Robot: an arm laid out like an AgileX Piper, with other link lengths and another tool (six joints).
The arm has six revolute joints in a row. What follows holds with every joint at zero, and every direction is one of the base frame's.
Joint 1 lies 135.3 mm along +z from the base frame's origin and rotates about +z.
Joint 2 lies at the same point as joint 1 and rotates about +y.
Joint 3 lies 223.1 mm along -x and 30.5 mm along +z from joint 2 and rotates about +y.
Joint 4 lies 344.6 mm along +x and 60.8 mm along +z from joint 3 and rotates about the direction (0.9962, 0, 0.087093).
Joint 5 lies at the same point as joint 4 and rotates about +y.
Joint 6 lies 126 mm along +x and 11 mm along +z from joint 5 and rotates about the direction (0.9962, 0, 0.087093).
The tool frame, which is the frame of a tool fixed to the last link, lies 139 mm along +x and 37 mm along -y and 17 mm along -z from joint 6; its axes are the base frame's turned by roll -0.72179, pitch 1.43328 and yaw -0.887 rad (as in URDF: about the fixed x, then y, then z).
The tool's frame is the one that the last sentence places.
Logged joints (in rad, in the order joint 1, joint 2, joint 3, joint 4, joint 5, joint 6), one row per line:
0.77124 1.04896 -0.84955 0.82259 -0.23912 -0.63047
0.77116 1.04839 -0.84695 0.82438 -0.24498 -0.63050
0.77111 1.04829 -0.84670 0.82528 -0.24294 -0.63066
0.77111 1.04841 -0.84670 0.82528 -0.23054 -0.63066
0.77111 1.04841 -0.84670 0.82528 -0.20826 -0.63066
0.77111 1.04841 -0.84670 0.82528 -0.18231 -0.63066
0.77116 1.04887 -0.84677 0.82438 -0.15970 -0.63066
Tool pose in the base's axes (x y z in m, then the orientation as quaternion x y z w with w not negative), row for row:
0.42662 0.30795 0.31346 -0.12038 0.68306 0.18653 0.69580
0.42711 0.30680 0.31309 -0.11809 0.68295 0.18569 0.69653
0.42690 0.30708 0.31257 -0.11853 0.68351 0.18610 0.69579
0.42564 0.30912 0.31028 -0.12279 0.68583 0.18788 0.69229
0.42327 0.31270 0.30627 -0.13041 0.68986 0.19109 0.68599
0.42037 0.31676 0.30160 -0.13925 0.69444 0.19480 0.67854
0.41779 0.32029 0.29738 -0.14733 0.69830 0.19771 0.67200
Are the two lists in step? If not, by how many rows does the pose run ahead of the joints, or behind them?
They are in step.
